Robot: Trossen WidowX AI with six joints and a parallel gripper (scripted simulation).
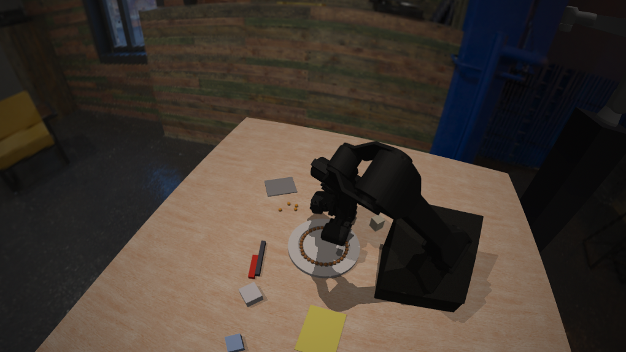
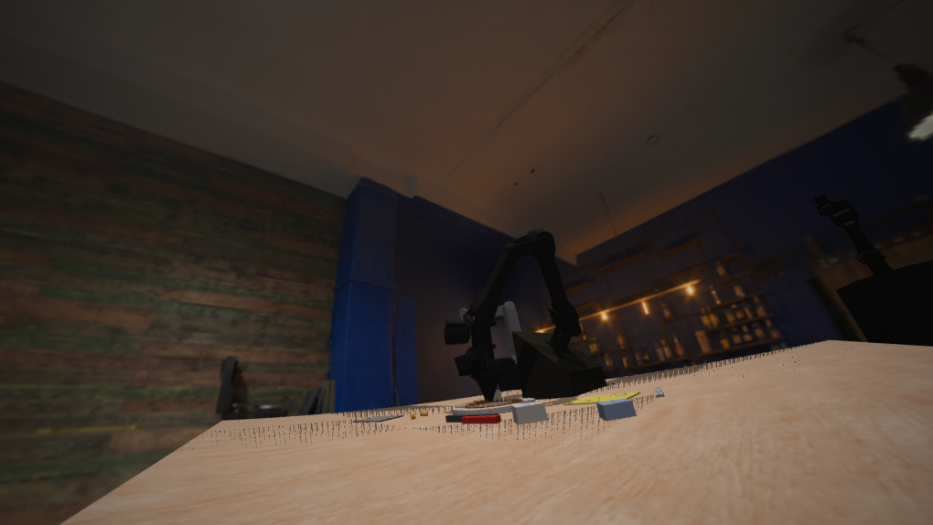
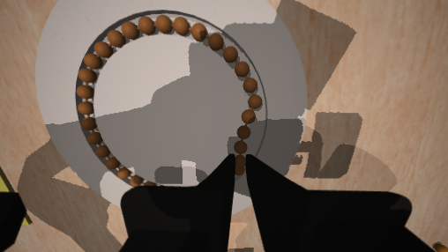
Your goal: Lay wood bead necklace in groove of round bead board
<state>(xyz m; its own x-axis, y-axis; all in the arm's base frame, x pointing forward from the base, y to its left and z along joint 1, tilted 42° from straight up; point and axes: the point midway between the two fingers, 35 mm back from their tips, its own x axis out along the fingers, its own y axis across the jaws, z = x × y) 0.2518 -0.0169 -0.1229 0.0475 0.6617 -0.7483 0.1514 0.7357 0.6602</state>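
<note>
Now: the round white bead board 40 mm ahead of my gripper tip, 50 mm to the left of it and 10 mm below it. From my gripper tip the other things lie so: grey tile: 230 mm ahead, 160 mm to the right, 10 mm below; dark bar: 200 mm ahead, 150 mm to the left, 10 mm below; pale cube: 100 mm behind, 70 mm to the right.
</note>
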